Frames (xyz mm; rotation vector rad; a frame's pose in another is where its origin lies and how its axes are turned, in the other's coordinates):
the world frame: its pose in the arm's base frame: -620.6 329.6 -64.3 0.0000 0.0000 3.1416
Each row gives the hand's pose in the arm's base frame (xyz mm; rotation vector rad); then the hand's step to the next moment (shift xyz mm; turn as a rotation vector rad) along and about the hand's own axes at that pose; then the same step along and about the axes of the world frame.
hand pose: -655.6 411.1 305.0 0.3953 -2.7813 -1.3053
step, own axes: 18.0 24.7 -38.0 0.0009 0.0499 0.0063
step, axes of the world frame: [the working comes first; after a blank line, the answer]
step, axes of the arm's base frame: -17.0 -17.9 42.1 -0.0123 0.0351 0.0339

17.0 17.9 42.1 0.0123 -0.0351 0.0339
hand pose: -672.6 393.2 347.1 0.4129 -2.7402 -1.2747
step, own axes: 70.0 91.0 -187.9 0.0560 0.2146 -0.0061
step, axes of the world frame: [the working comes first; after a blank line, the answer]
step, axes of the arm's base frame: -49.2 -102.2 188.8 -0.0964 0.1117 0.1657

49.2 102.2 188.8 0.0964 -0.1117 0.1657
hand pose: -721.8 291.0 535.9 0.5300 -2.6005 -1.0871
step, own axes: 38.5 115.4 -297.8 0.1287 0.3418 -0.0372
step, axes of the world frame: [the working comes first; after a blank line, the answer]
step, axes of the arm's base frame: 53.3 -127.5 290.5 -0.1785 0.1437 0.2868

-53.3 127.5 290.5 0.1785 -0.1438 0.2868
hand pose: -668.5 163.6 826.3 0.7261 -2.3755 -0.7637
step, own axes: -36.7 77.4 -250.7 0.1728 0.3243 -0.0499
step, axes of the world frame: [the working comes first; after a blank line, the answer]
step, axes of the arm's base frame: 157.8 -12.1 212.5 -0.1963 0.0995 0.2985

-157.8 12.1 212.5 0.1963 -0.0995 0.2985
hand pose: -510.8 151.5 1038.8 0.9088 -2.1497 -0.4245
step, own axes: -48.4 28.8 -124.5 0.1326 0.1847 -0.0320
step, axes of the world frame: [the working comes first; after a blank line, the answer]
step, axes of the arm's base frame: 102.1 53.3 73.5 -0.1251 0.0320 0.1899

-102.1 -53.3 73.5 0.1251 -0.0320 0.1899
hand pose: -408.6 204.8 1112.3 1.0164 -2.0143 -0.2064
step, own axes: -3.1 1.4 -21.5 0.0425 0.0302 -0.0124
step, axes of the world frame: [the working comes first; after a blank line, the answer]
step, axes of the arm's base frame: 16.3 7.7 12.2 -0.0215 -0.0083 0.0484

-16.3 -7.7 12.2 0.0215 0.0083 0.0484
